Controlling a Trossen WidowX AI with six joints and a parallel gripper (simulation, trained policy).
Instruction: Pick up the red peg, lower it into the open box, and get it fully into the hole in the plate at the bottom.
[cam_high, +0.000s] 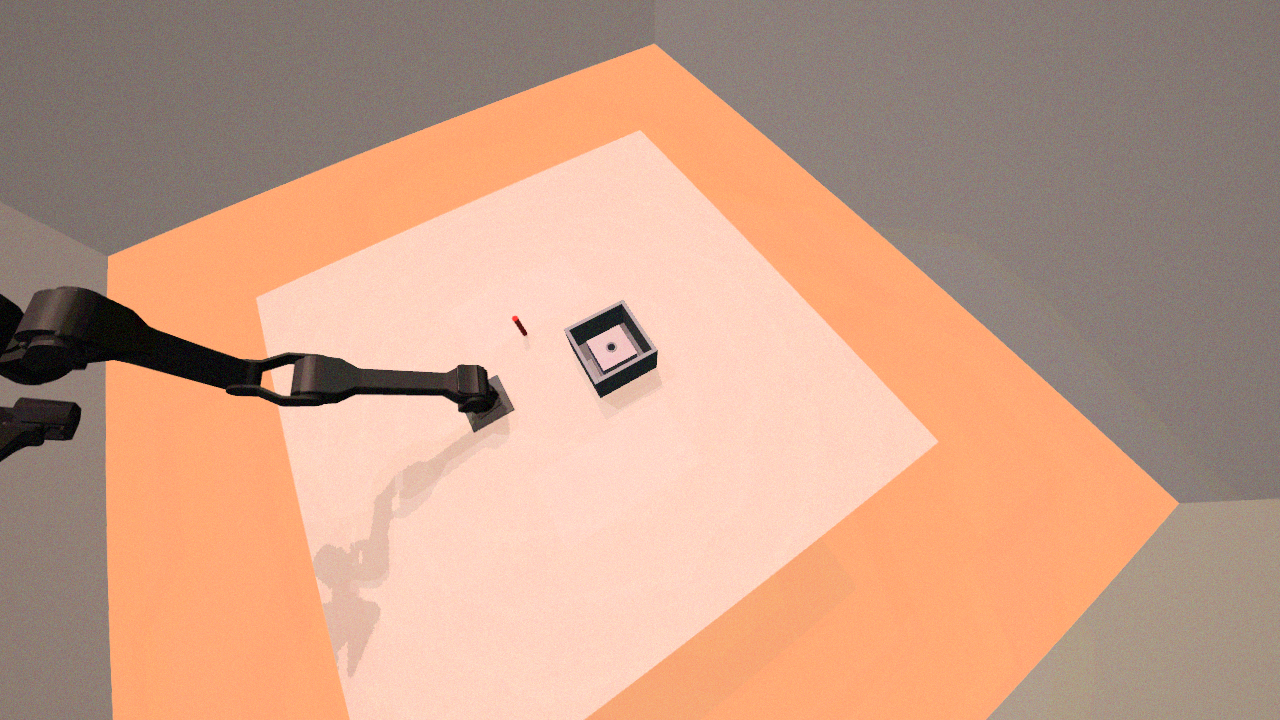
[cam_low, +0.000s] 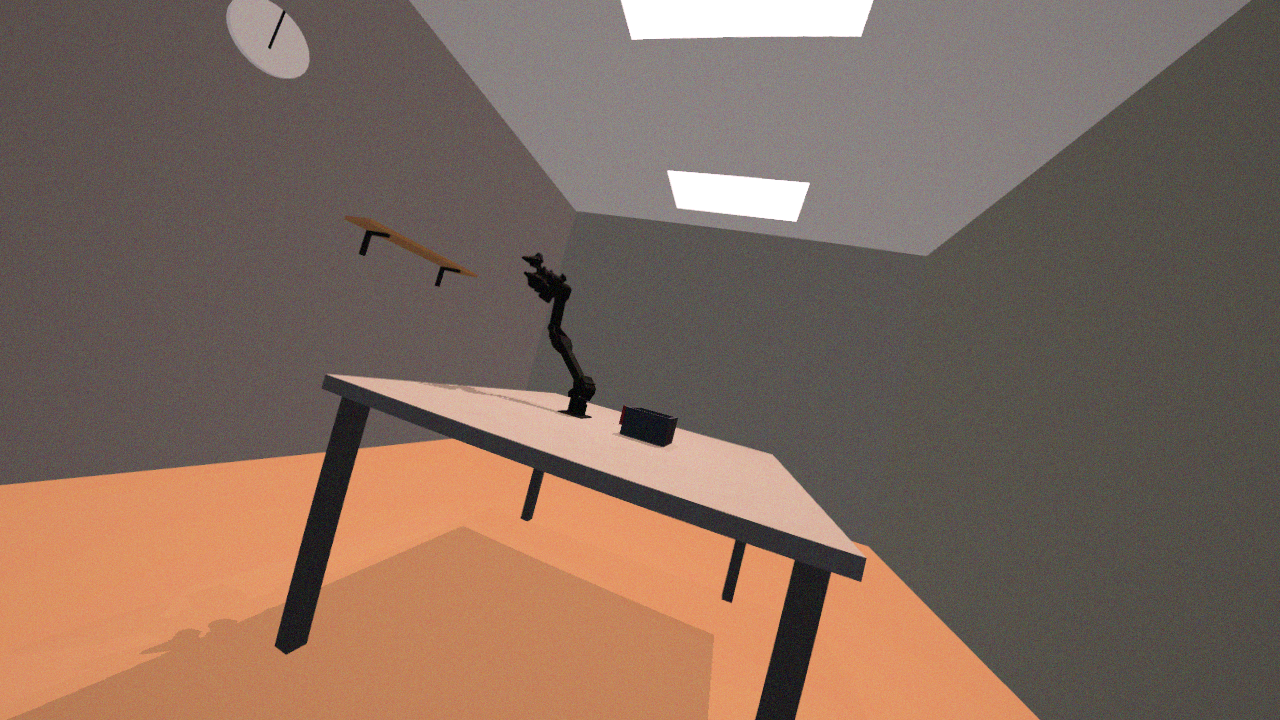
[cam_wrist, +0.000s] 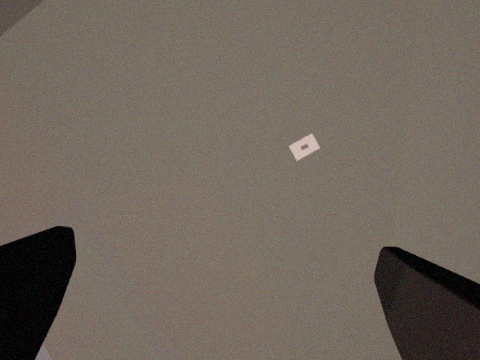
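The red peg lies 56 cm ahead of my gripper tip, 51 cm below it and 11 cm to the left of it. From my gripper tip the other things lie so: dark box: 69 cm ahead, 53 cm below, 10 cm to the right; then pale plate: 69 cm ahead, 51 cm below, 10 cm to the right.
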